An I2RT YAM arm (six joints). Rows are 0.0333 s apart.
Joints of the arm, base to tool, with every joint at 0 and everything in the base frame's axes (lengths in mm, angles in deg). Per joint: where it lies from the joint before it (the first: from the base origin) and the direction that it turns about. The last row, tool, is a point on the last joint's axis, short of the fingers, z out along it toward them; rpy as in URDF.
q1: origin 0 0 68 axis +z
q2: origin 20 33.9 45.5 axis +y
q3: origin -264 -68.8 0 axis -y
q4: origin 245 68.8 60 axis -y
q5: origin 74 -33.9 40.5 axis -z
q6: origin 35.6 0 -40.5 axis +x
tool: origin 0 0 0 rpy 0 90 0
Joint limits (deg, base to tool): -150..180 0..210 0..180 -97..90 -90..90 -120..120
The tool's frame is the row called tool.
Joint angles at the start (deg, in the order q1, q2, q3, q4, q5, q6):
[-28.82 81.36 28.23 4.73 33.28 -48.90]
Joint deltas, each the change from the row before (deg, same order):
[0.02 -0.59 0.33 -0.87 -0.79 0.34]
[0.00 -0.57 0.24 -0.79 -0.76 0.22]
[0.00 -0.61 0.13 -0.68 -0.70 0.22]
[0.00 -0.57 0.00 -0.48 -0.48 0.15]
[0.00 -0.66 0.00 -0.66 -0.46 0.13]
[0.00 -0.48 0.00 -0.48 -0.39 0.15]
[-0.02 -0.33 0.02 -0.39 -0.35 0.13]
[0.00 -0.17 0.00 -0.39 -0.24 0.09]
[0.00 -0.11 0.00 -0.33 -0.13 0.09]
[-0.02 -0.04 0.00 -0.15 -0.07 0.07]
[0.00 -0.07 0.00 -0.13 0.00 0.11]
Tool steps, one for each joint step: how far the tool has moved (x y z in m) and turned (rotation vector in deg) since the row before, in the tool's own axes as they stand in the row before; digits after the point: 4 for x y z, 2 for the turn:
[-0.0007 -0.0018 -0.0018 -0.49 -0.64 0.35]
[-0.0004 -0.0014 -0.0017 -0.49 -0.58 0.23]
[-0.0001 -0.0011 -0.0018 -0.43 -0.56 0.25]
[0.0002 -0.0007 -0.0016 -0.26 -0.41 0.20]
[0.0005 -0.0007 -0.0019 -0.31 -0.34 0.13]
[0.0003 -0.0005 -0.0014 -0.26 -0.29 0.15]
[0.0002 -0.0003 -0.0009 -0.26 -0.22 0.12]
[0.0003 0.0002 -0.0005 -0.30 -0.05 -0.02]
[0.0003 0.0002 -0.0003 -0.23 0.03 -0.02]
[0.0002 0.0001 -0.0001 -0.11 0.03 0.03]
[0.0001 0.0000 -0.0002 -0.04 0.04 0.08]

